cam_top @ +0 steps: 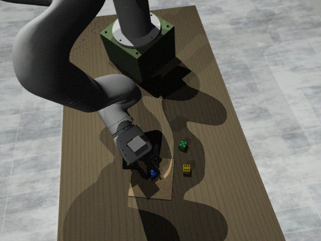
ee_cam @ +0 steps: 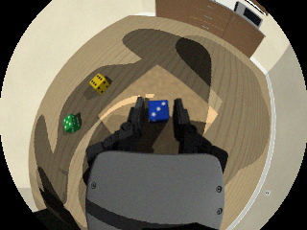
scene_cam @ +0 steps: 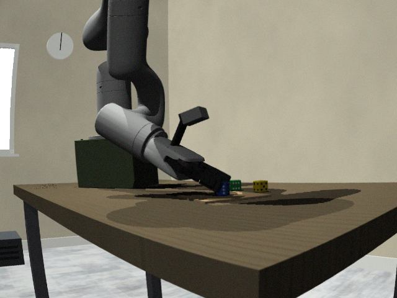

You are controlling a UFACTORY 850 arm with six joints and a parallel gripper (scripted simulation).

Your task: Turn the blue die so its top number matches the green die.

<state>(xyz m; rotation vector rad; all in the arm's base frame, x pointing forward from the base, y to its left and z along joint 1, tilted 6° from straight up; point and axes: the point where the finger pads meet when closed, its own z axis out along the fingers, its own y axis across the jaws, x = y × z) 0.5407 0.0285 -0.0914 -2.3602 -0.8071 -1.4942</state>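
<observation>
My hand is 1 cm short of the blue die, 1 cm to the right of it and 2 cm above it. Also, from my hand: tan mat 1 cm ahead, 1 cm to the left, 3 cm below; yellow die 1 cm behind, 12 cm to the left, 2 cm below; green die 10 cm behind, 12 cm to the left, 2 cm below.
</observation>
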